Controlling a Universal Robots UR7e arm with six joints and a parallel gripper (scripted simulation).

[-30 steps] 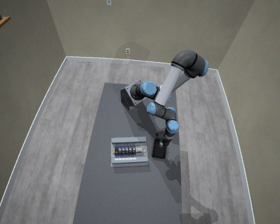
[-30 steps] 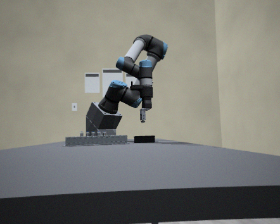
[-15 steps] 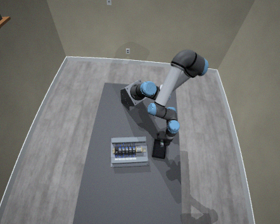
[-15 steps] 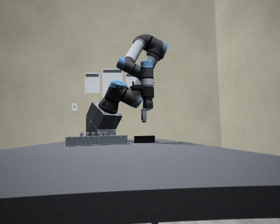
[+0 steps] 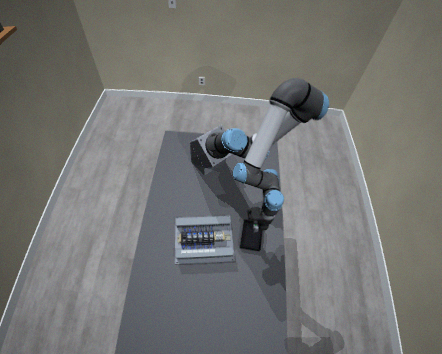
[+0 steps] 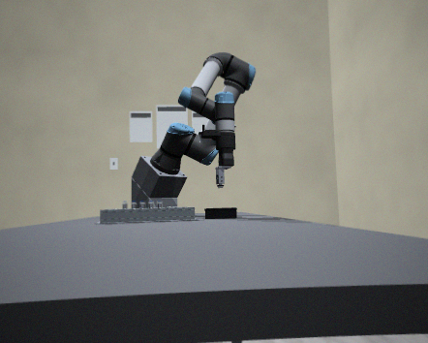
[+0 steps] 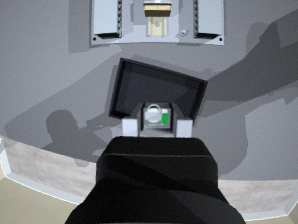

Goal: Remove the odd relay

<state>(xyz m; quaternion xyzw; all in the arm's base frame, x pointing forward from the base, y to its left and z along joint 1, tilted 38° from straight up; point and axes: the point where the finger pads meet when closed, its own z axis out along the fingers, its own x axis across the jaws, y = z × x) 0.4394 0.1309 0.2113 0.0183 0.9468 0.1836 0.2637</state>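
My gripper is now 13 cm above the black parts tray. Round my hand: grey relay panel (27 cm to the right, 12 cm below, 2 cm ahead).
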